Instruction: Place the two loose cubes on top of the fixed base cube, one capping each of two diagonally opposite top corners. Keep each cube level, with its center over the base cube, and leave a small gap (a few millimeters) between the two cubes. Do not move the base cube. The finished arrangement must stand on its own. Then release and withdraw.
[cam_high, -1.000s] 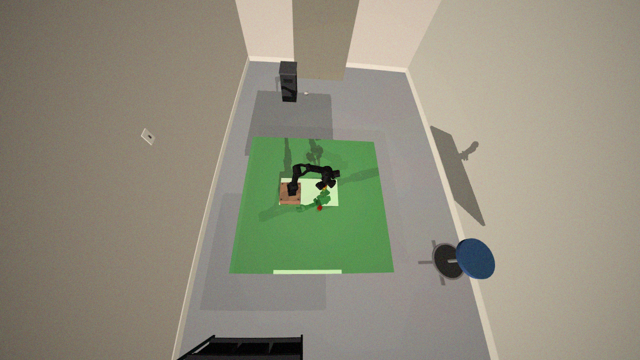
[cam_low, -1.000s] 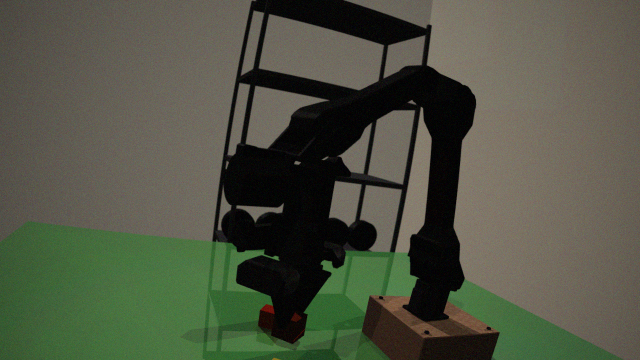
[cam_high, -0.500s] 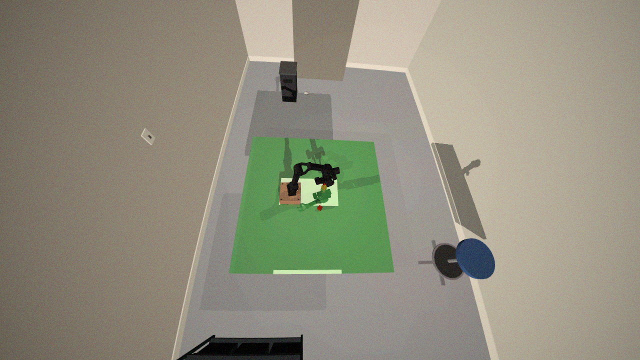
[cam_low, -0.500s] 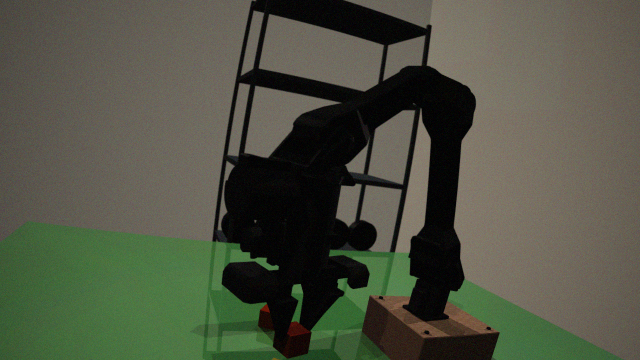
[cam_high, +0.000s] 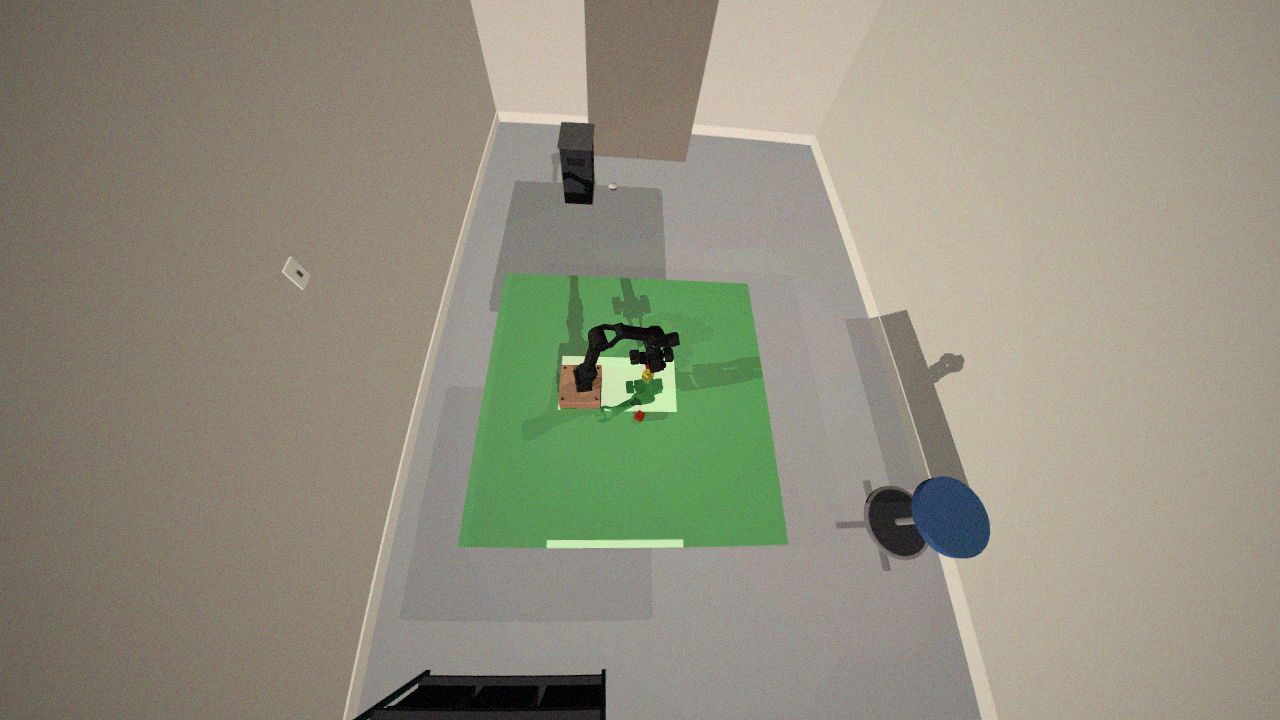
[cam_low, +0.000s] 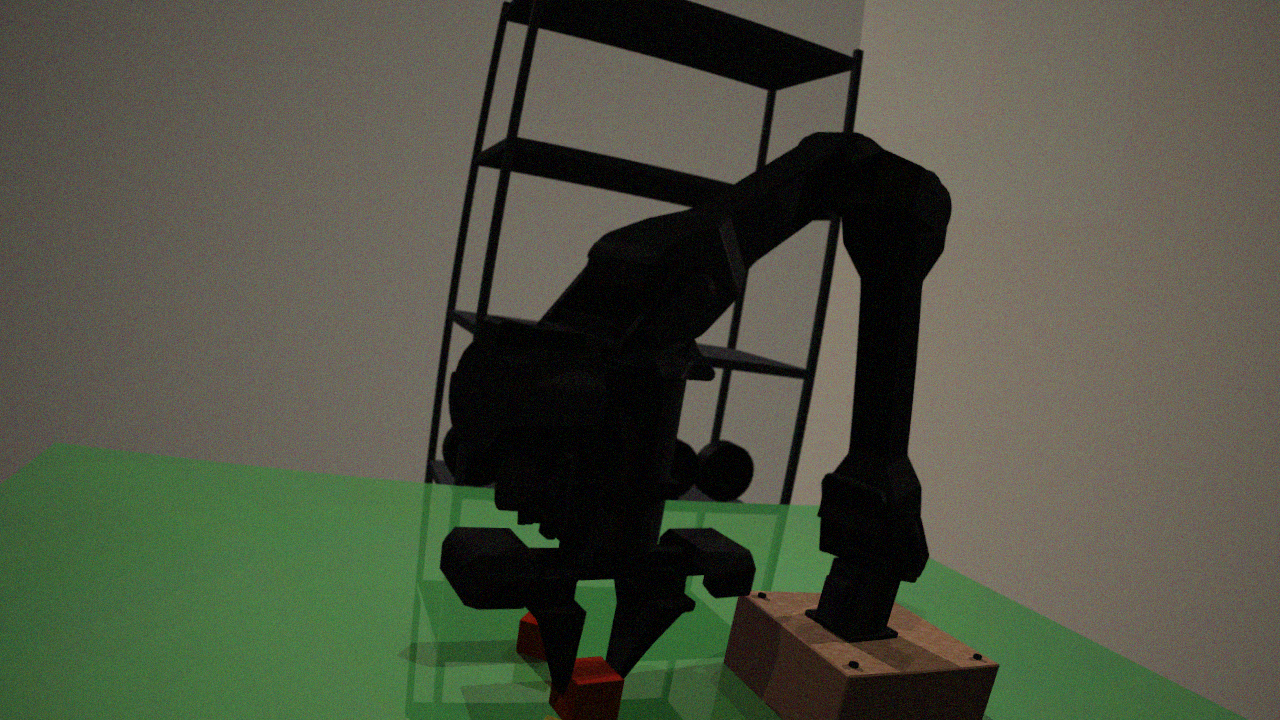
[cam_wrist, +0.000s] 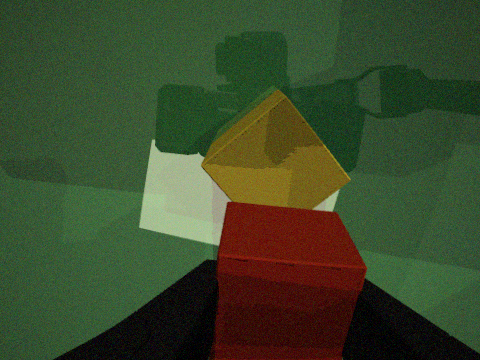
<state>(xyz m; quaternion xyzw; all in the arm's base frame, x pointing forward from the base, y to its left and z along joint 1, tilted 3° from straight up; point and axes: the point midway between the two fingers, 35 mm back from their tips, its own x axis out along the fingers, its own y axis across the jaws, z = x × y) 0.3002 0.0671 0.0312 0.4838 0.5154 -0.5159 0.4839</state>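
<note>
Now: the yellow cube 20 mm to the right of my gripper tip and 70 mm below it.
</note>
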